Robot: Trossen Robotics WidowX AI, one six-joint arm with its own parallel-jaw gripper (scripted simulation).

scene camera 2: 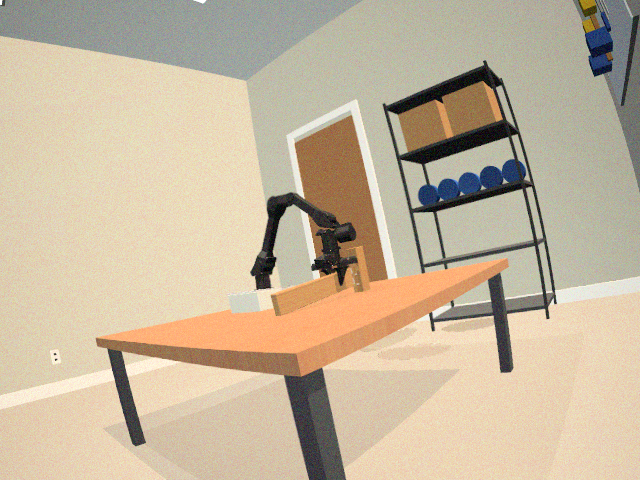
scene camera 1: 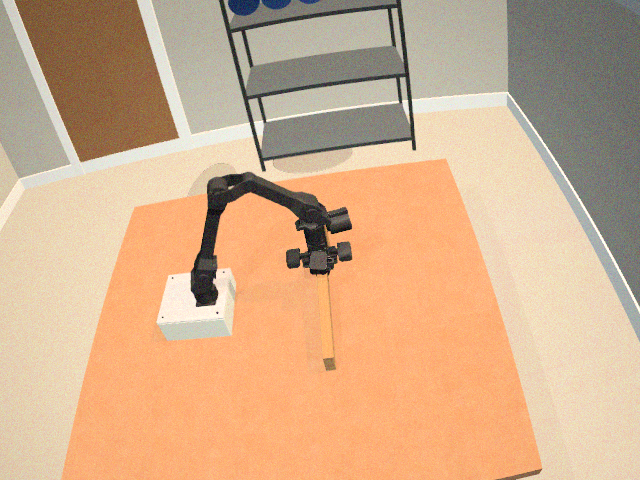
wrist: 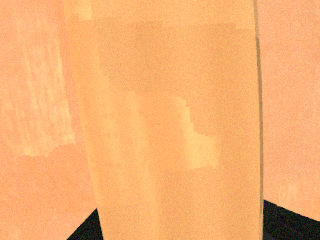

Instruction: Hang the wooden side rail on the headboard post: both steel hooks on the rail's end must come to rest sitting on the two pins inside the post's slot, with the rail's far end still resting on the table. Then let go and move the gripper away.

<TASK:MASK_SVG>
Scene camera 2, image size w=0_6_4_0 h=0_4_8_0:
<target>my gripper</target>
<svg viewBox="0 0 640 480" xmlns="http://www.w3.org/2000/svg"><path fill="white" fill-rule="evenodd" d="M324 246L321 250L323 255L314 259L315 263L312 264L311 269L312 271L322 270L321 272L326 275L337 272L339 284L343 286L348 265L358 263L358 259L356 256L340 257L339 249L341 249L341 246L338 247L338 244Z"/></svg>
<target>wooden side rail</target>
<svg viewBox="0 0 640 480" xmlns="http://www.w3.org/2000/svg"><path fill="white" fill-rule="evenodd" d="M352 269L347 269L343 286L340 286L336 272L271 294L275 315L289 314L335 293L355 287Z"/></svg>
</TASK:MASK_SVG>
